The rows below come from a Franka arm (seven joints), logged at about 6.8 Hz.
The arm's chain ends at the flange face. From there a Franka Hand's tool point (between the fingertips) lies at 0.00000 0.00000 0.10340 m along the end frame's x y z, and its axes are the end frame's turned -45 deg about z.
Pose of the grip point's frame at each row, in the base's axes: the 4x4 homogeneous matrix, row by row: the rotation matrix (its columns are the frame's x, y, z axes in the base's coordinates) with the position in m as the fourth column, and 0 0 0 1 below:
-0.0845 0.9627 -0.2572 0.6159; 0.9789 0.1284 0.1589 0.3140; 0.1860 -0.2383 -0.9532 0.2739; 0 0 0 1
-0.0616 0.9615 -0.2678 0.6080; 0.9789 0.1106 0.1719 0.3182; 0.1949 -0.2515 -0.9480 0.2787; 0 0 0 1
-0.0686 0.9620 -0.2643 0.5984; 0.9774 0.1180 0.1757 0.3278; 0.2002 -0.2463 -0.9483 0.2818; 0 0 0 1
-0.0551 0.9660 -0.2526 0.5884; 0.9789 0.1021 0.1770 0.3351; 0.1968 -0.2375 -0.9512 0.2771; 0 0 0 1
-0.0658 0.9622 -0.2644 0.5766; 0.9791 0.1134 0.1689 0.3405; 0.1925 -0.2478 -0.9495 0.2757; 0 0 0 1
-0.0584 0.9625 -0.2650 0.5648; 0.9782 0.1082 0.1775 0.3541; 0.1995 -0.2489 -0.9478 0.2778; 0 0 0 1
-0.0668 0.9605 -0.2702 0.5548; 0.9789 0.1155 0.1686 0.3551; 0.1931 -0.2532 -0.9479 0.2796; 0 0 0 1
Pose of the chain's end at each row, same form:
0.6210 0.7405 -0.2572 0.6425; 0.7830 -0.6014 0.1589 0.2976; -0.0370 -0.3000 -0.9532 0.3725; 0 0 0 1
0.6363 0.7234 -0.2678 0.6357; 0.7704 -0.6140 0.1719 0.3004; -0.0400 -0.3157 -0.9480 0.3767; 0 0 0 1
0.6317 0.7287 -0.2643 0.6257; 0.7746 -0.6077 0.1757 0.3096; -0.0326 -0.3157 -0.9483 0.3799; 0 0 0 1
0.6441 0.7220 -0.2526 0.6145; 0.7644 -0.6200 0.1770 0.3168; -0.0288 -0.3071 -0.9512 0.3755; 0 0 0 1
0.6339 0.7269 -0.2644 0.6039; 0.7725 -0.6121 0.1689 0.3230; -0.0391 -0.3113 -0.9495 0.3739; 0 0 0 1
0.6393 0.7219 -0.2650 0.5922; 0.7682 -0.6152 0.1775 0.3357; -0.0349 -0.3171 -0.9478 0.3758; 0 0 0 1
0.6319 0.7264 -0.2702 0.5827; 0.7739 -0.6105 0.1686 0.3377; -0.0425 -0.3156 -0.9479 0.3776; 0 0 0 1

